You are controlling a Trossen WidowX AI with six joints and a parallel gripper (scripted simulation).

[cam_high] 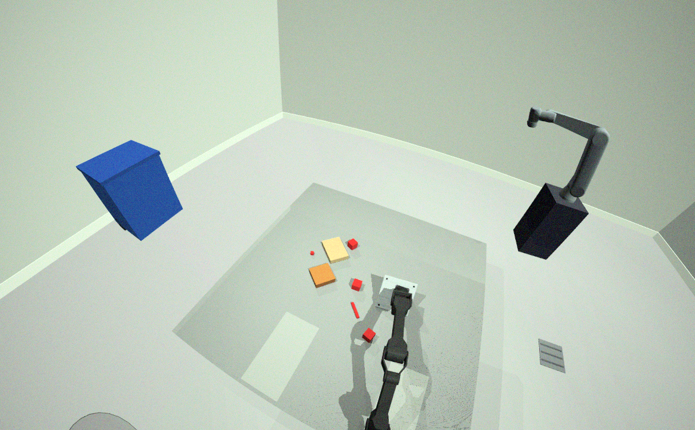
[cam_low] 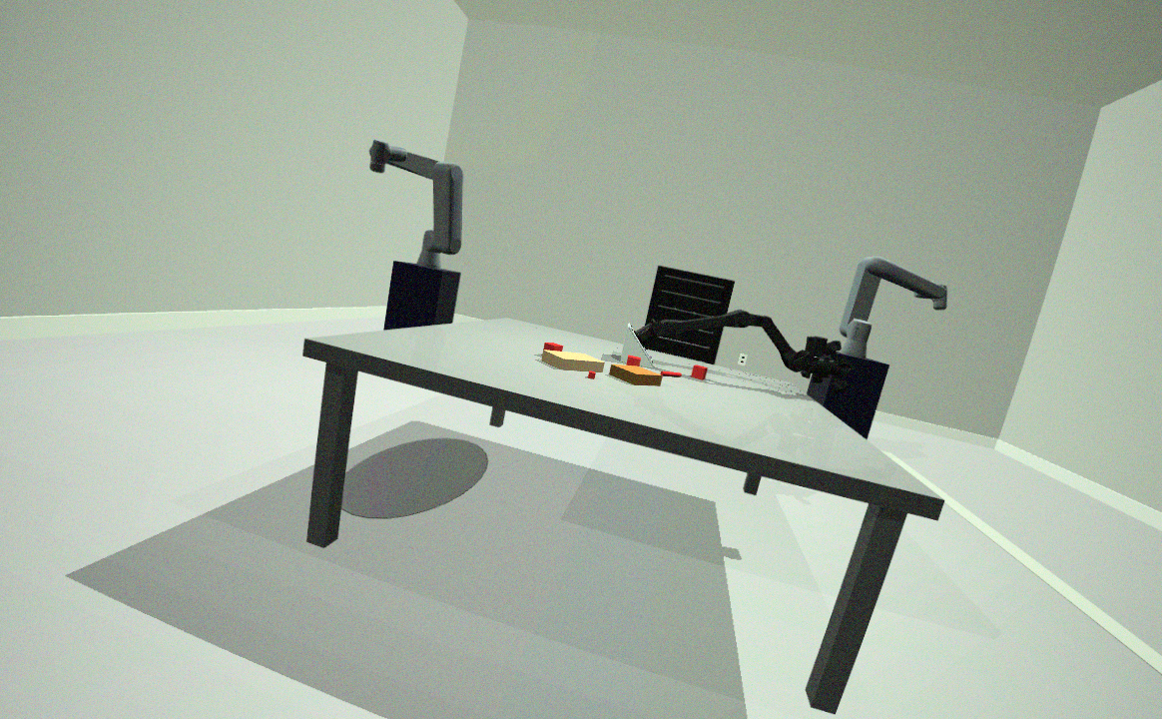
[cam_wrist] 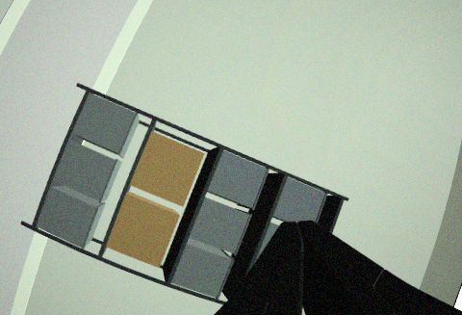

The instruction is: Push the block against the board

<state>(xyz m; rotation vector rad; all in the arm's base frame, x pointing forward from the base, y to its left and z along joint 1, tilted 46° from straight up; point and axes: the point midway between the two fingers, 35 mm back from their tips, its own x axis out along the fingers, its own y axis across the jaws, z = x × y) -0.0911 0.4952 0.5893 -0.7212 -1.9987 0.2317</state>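
My gripper tip is now 500 mm short of the board, 980 mm to the left of it and 120 mm above it. Round my gripper tip: red stick (280 mm ahead, 680 mm to the right, 130 mm below); square block (500 mm ahead, 800 mm to the right, 120 mm below).
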